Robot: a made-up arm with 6 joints.
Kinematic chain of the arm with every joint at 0, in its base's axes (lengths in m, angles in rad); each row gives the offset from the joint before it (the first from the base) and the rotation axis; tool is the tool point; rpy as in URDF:
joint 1: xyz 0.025 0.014 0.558 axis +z
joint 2: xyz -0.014 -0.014 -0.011 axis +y
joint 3: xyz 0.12 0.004 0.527 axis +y
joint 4: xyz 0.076 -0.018 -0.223 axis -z
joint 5: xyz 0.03 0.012 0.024 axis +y
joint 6: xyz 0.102 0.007 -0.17 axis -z
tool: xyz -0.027 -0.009 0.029 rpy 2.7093 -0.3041 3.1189
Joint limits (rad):
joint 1: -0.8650..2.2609
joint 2: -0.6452..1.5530
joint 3: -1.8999..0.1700
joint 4: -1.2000..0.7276
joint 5: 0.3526..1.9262
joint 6: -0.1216..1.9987
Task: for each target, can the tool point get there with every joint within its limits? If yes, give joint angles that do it. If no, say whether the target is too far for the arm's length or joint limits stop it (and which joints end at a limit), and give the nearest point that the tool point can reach.
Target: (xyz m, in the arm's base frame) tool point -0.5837 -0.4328 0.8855
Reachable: no: joint limits stop it (at a limit: joint 2, joint 3, joint 4, joint 5) | nearest point -0.1330 -0.1020 0.8225 | short by 0.563 m
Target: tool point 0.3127 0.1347 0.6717
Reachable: yes | joints 0.4062 0.2423 -0.3767 -0.7819 0.8568 1.7819
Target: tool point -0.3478 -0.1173 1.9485
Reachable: no: too far | nearest point -0.1372 -0.0431 1.4389 | short by 0.556 m
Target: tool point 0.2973 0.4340 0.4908
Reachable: yes | joints 0.9599 0.7268 -0.6943 0.1945 0.7702 1.7103
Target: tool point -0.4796 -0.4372 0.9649
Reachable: no: joint limits stop it (at a limit: joint 2, joint 3, joint 4, joint 5) | nearest point -0.1192 -0.1150 0.8358 | short by 0.500 m
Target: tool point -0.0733 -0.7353 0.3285
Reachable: no: joint limits stop it (at a limit: joint 1, joint 4, joint 5, joint 6) | nearest point 0.2428 -0.4659 0.3285 | short by 0.415 m
